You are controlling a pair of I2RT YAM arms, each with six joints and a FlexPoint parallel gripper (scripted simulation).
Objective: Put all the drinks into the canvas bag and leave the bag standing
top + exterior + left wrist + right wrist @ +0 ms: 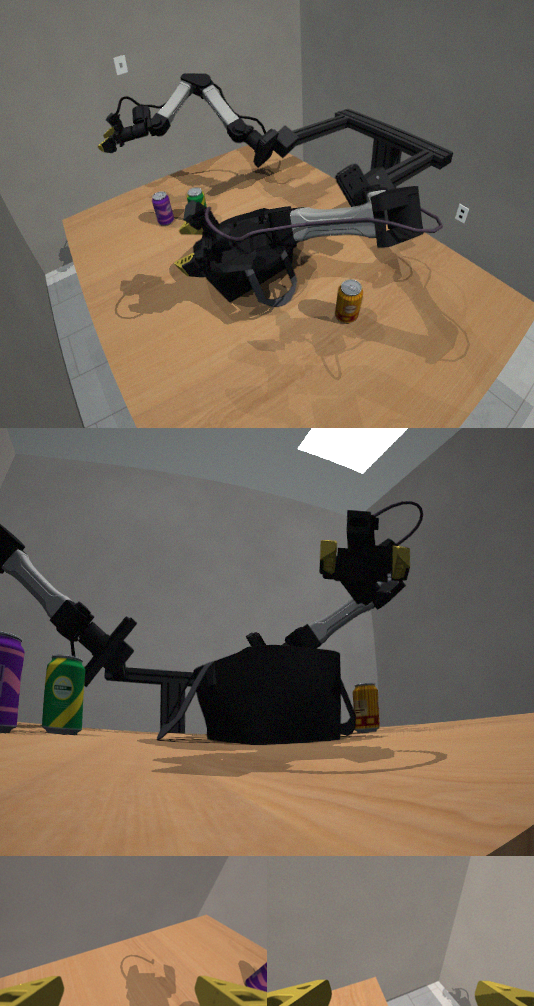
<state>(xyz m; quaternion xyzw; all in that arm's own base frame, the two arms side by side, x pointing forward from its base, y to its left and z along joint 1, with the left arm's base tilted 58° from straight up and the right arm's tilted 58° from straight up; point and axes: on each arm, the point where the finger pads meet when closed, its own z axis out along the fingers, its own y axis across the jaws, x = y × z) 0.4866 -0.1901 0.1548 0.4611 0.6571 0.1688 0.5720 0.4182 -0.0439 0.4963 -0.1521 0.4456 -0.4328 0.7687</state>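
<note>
Now: right hand 36 cm to the right of the green can, 23 cm above it and 21 cm past it. Also, from my right hand: orange can 103 cm to the left, 28 cm behind, 23 cm below; then purple can 28 cm to the left, 23 cm below, 10 cm behind.
</note>
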